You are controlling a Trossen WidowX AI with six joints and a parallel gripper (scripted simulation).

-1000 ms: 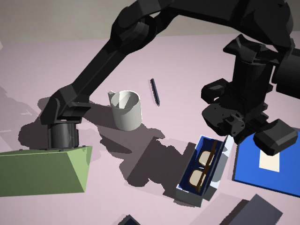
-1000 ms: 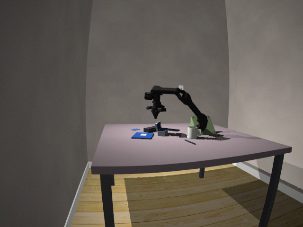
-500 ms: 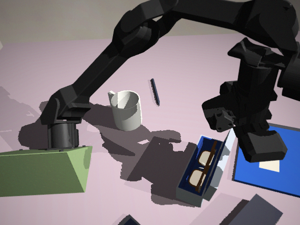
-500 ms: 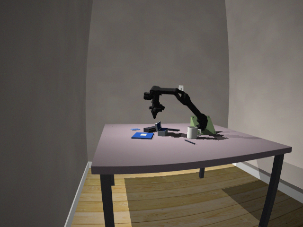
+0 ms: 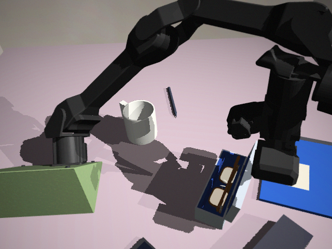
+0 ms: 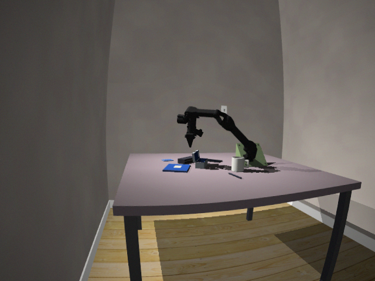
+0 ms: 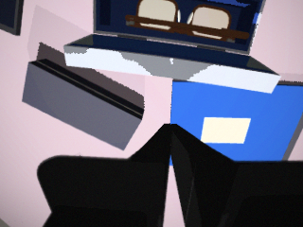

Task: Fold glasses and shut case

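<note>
My hand is 30 mm past the glasses case lid, 20 mm to the right of it and 90 mm above it. Round my hand: dark grey box (20 mm behind, 120 mm to the right, 140 mm below); then white mug (230 mm behind, 250 mm to the left, 120 mm below); then glasses case (50 mm behind, 30 mm to the left, 120 mm below).
</note>
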